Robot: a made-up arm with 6 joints.
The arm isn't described. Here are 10 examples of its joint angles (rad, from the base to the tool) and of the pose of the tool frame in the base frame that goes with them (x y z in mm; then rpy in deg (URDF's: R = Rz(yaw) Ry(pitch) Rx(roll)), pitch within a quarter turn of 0, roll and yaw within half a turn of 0).
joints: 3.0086 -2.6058 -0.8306 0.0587 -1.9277 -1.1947
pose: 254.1 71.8 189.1 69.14 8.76 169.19
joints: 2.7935 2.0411 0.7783 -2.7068 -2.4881 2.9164
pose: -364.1 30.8 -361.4 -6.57 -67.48 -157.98
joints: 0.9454 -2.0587 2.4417 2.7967 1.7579 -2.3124
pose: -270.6 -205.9 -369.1 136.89 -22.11 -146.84
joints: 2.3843 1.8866 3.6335 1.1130 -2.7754 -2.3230
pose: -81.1 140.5 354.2 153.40 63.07 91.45
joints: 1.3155 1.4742 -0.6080 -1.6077 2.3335 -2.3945
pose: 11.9 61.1 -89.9 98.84 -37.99 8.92
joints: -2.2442 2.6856 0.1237 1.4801 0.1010 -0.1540
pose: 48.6 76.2 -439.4 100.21 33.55 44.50
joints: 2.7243 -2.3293 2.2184 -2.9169 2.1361 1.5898
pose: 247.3 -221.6 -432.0 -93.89 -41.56 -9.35
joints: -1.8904 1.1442 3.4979 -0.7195 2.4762 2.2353
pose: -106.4 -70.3 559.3 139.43 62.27 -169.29
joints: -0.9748 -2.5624 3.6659 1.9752 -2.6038 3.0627
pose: 131.8 -120.7 -64.6 113.14 -14.38 153.24
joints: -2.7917 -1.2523 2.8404 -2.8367 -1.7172 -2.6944
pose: 537.7 89.6 -32.4 -14.49 25.42 -140.76
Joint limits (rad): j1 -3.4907..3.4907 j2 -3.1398..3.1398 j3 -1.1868..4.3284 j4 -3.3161..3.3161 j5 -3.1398..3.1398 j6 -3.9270..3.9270
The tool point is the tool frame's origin. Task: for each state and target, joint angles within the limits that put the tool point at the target. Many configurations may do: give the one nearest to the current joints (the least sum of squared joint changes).
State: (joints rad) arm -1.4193 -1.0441 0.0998 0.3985 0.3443 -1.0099
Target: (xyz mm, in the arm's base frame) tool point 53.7 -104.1 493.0
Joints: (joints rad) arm -0.5794 -0.7868 -0.6522 0.9890 0.3443 -1.0099
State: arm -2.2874 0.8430 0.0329 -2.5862 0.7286 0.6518
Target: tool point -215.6 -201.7 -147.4
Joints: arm -2.6623 1.3384 -0.1279 -2.4305 0.7286 0.6518
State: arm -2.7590 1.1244 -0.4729 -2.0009 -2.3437 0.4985
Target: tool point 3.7 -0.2 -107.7
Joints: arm -2.7414 1.7849 -0.5790 -1.5863 -2.3437 0.4985
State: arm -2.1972 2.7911 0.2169 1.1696 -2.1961 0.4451
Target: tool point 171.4 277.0 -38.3
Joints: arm -2.2759 3.1379 -0.7166 1.0854 -2.1961 0.4451
